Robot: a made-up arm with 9 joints.
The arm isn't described. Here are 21 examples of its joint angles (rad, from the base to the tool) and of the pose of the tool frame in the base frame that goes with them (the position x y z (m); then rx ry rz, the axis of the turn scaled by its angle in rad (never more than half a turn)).
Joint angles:
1: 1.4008 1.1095 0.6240 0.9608 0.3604 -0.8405 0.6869 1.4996 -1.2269
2: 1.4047 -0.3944 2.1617 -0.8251 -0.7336 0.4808 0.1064 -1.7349 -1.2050
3: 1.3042 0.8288 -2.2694 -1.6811 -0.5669 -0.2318 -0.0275 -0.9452 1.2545
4: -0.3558 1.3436 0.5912 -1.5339 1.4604 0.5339 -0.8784 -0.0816 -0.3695
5: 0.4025 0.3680 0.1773 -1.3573 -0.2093 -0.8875 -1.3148 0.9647 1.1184
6: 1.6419 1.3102 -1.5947 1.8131 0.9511 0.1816 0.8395 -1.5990 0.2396
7: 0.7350 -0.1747 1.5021 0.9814 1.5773 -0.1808 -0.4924 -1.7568 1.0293
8: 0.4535 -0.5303 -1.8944 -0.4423 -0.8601 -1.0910 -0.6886 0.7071 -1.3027
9: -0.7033 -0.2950 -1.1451 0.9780 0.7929 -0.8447 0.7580 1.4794 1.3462
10: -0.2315 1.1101 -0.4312 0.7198 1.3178 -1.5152 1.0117 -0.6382 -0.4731
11: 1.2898 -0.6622 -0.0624 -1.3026 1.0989 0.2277 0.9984 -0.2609 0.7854
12: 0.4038 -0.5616 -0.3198 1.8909 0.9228 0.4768 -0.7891 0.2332 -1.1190
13: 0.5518 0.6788 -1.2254 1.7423 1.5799 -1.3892 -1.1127 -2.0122 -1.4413
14: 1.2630 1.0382 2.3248 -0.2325 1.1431 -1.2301 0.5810 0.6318 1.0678
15: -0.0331 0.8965 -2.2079 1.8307 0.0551 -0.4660 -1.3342 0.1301 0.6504
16: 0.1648 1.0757 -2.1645 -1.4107 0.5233 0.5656 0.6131 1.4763 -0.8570
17: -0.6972 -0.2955 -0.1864 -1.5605 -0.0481 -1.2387 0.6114 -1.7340 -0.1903
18: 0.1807 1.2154 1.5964 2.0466 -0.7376 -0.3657 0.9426 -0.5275 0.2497
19: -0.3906 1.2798 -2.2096 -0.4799 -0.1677 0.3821 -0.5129 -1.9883 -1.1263
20: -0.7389 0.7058 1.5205 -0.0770 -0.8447 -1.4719 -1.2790 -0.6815 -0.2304
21: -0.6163 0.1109 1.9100 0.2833 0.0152 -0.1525 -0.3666 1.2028 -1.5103
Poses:
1: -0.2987 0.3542 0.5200 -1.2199 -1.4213 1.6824
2: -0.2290 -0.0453 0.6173 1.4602 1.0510 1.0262
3: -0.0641 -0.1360 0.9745 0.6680 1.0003 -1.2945
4: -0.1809 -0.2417 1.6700 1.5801 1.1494 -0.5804
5: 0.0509 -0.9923 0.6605 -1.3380 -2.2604 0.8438
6: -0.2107 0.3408 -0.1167 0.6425 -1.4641 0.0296
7: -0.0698 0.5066 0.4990 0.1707 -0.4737 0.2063
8: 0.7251 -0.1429 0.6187 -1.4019 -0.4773 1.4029
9: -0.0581 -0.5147 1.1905 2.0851 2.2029 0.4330
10: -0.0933 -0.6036 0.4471 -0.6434 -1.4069 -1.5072
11: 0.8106 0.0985 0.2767 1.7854 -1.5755 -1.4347
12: -0.4571 -0.1766 1.2197 0.8261 1.6973 0.1863
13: -0.9063 -0.6412 0.2051 1.8736 -1.8725 -1.1991
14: 0.0333 0.3239 0.5423 -2.3273 1.7680 -0.5208
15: -0.4138 -0.7764 1.2931 -0.7582 0.4423 1.7496
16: -0.1465 0.4673 0.4308 -0.3375 0.2491 1.7993
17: 0.6920 -0.3196 0.9948 -2.6483 -0.1350 1.3615
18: -0.4426 0.0208 1.0486 2.3237 0.8531 0.1166
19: 0.5176 0.1538 0.9677 0.5806 -0.2199 -0.4654
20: -0.6228 -0.0598 0.8917 -0.2675 1.1156 0.9639
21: -0.0437 0.2355 0.2435 1.4720 -0.2023 -1.9429
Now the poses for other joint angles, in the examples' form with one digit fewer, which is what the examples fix.
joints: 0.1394 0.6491 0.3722 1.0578 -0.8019 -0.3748 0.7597 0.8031 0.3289
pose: -0.512 -0.137 0.482 -0.578 1.049 -1.158
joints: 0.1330 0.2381 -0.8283 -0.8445 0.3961 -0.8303 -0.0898 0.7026 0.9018
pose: 0.671 -0.461 0.646 0.160 -2.860 -0.138
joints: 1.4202 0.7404 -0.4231 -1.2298 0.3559 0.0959 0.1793 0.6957 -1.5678
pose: 0.602 -0.544 0.306 1.042 -0.971 0.294
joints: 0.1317 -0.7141 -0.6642 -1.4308 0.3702 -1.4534 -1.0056 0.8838 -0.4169
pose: 0.669 -0.551 0.247 -0.654 -1.313 0.256
